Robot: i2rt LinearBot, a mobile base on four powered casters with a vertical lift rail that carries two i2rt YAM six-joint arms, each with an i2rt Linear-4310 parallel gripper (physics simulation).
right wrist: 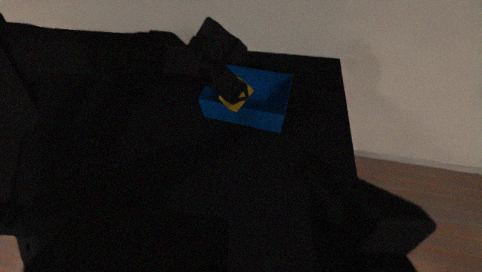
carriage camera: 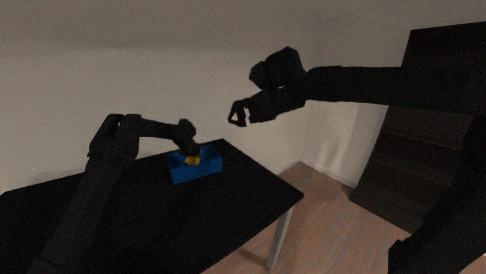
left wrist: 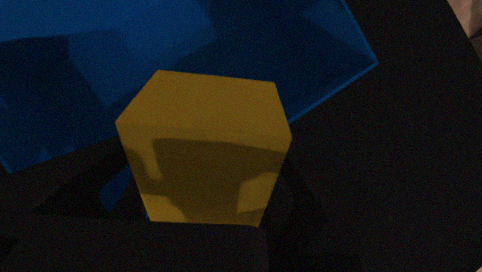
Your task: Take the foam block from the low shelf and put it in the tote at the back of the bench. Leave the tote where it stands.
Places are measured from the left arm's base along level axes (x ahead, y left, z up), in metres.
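Pixels of known places: left gripper, fingertip midpoint: (right wrist: 241,93) (carriage camera: 195,155) (left wrist: 214,129); right gripper, fingertip midpoint: (right wrist: 239,153) (carriage camera: 240,118).
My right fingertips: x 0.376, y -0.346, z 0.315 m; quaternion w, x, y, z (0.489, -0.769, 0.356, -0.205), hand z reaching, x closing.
Note:
Behind a point stands the place of what it marks.
The yellow foam block (carriage camera: 192,160) {z 0.041, x 0.557, y -0.094 m} (left wrist: 205,145) {z 0.084, x 0.615, y -0.091 m} (right wrist: 233,105) {z 0.037, x 0.563, y -0.114 m} is between the fingers of my left gripper (carriage camera: 191,155) {z 0.034, x 0.619, y -0.093 m} (left wrist: 214,129) {z 0.034, x 0.619, y -0.093 m}, which is shut on it. The blue tote (carriage camera: 197,173) {z -0.068, x 0.588, y -0.098 m} (left wrist: 150,25) {z -0.098, x 0.750, y -0.022 m} (right wrist: 250,119) {z -0.056, x 0.611, y -0.140 m} stands on the black bench (carriage camera: 250,200) {z -0.101, x 0.417, y -0.397 m} near its back edge. In the carriage and right wrist views the block overlaps the tote's opening, toward its front wall; its height against the rim is hard to tell. The block's upper end is hidden by the gripper in the carriage view. My right gripper (carriage camera: 240,119) {z 0.315, x 0.376, y -0.346 m} is open and empty, high up to the right of the tote.
A dark shelf unit (carriage camera: 372,195) {z -0.912, x 1.046, y -2.206 m} stands on the wood floor (carriage camera: 315,215) {z -1.015, x 0.931, y -1.275 m} at the right of the carriage view, partly hidden by my right arm. The wall rises behind the bench. A pale bench leg (carriage camera: 281,235) {z -0.450, x 0.425, y -0.611 m} shows below the bench's right corner.

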